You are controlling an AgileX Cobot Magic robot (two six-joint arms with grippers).
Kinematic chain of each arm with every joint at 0, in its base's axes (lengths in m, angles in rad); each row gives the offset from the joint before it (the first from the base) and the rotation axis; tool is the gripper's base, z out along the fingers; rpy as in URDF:
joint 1: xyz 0 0 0.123 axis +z
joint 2: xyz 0 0 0 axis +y
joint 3: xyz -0.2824 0 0.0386 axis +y
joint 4: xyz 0.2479 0 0.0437 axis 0.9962 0 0.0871
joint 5: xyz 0 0 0 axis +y
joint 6: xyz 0.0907 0 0.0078 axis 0.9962 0 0.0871
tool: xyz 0 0 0 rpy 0 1.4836 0
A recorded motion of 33 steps. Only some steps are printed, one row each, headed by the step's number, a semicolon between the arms.
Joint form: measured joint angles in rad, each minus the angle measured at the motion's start. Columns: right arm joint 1, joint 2, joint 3, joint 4, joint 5, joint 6; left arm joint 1, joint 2, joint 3, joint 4, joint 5, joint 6.
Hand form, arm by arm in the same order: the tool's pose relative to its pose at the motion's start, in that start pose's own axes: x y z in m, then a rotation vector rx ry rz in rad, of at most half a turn. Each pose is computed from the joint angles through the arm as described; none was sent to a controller.
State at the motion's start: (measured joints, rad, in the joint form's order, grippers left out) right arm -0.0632 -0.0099 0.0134 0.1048 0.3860 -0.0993; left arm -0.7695 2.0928 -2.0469 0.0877 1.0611 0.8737
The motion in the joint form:
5: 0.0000 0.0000 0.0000 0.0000 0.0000 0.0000; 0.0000 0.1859 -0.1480 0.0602 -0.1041 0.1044
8: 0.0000 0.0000 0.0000 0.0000 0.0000 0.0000; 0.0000 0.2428 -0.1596 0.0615 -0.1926 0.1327
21: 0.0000 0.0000 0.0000 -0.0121 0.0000 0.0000; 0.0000 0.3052 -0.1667 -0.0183 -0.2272 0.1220
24: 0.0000 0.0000 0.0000 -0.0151 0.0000 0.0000; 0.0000 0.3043 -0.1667 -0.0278 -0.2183 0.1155
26: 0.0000 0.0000 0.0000 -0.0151 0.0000 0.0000; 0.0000 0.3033 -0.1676 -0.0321 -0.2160 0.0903
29: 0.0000 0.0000 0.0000 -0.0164 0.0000 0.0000; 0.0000 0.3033 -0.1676 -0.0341 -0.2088 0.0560
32: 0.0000 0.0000 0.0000 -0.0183 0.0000 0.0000; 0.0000 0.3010 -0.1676 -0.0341 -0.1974 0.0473
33: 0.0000 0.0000 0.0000 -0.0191 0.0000 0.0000; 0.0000 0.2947 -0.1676 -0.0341 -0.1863 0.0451
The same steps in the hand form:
5: 0.0000 0.0000 0.0000 0.0000 0.0000 0.0000; -0.0103 0.0125 0.0592 -0.0823 -0.0011 0.1402
8: 0.0000 0.0000 0.0000 0.0000 0.0000 0.0000; -0.0129 0.0117 0.0849 -0.1154 -0.0286 0.1756
21: 0.0000 -0.0004 0.0000 0.0045 0.0005 -0.0112; -0.0145 0.0007 0.1148 -0.0591 -0.0700 0.1201
24: 0.0000 -0.0005 0.0000 0.0057 0.0006 -0.0140; -0.0146 -0.0002 0.1144 -0.0481 -0.0713 0.1076
26: 0.0000 -0.0005 0.0000 0.0057 0.0006 -0.0140; -0.0149 -0.0002 0.1137 -0.0448 -0.0742 0.0796
29: 0.0001 -0.0006 0.0000 0.0061 0.0006 -0.0152; -0.0146 -0.0007 0.1137 -0.0369 -0.0717 0.0442
32: 0.0001 -0.0006 0.0000 0.0069 0.0007 -0.0170; -0.0141 -0.0011 0.1126 -0.0295 -0.0661 0.0356
33: 0.0001 -0.0007 0.0000 0.0072 0.0007 -0.0177; -0.0141 -0.0007 0.1095 -0.0258 -0.0630 0.0332

